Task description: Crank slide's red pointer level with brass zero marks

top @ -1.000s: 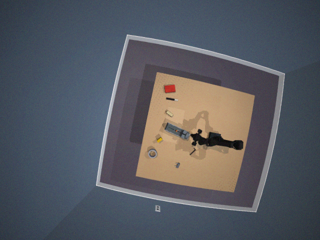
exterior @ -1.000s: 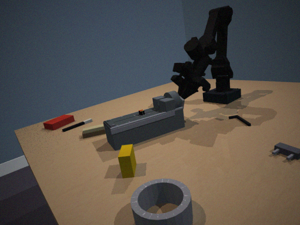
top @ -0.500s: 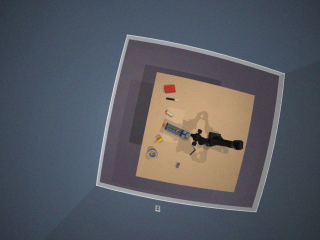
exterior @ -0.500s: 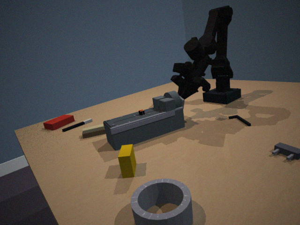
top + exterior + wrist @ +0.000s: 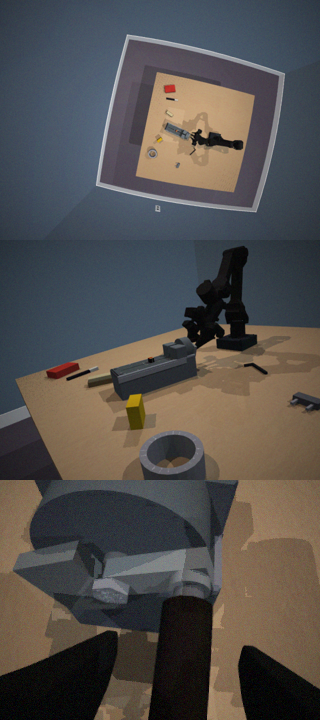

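The black crank handle is 2 cm behind my gripper tip and 3 cm above it. From my gripper tip the other things lie so: black hex key: 13 cm behind, 17 cm to the left, 7 cm below; then red pointer: 17 cm ahead, 2 cm to the left, 1 cm above; then tan block: 30 cm ahead, 14 cm to the right, 6 cm below.
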